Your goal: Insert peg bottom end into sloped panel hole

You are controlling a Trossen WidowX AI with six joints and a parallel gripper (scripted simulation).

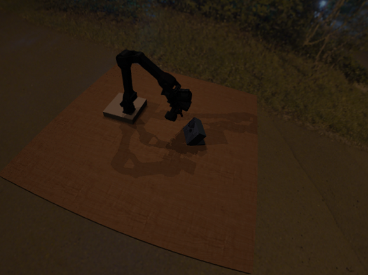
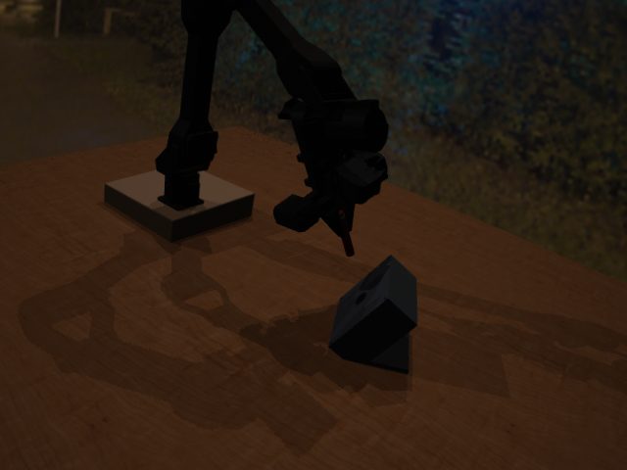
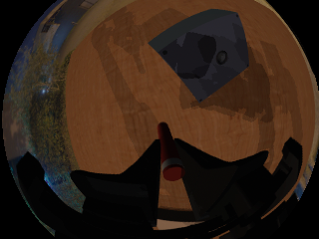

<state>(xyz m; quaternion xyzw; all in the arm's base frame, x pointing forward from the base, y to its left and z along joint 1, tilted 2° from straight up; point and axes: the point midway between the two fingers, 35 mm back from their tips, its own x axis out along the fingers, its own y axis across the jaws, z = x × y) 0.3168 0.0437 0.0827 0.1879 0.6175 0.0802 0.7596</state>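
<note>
My gripper tip is 11 cm short of the panel, 6 cm to the left of it and 6 cm above it. From my gripper tip the other things lie so: peg: 2 cm above, 1 cm to the right.
</note>
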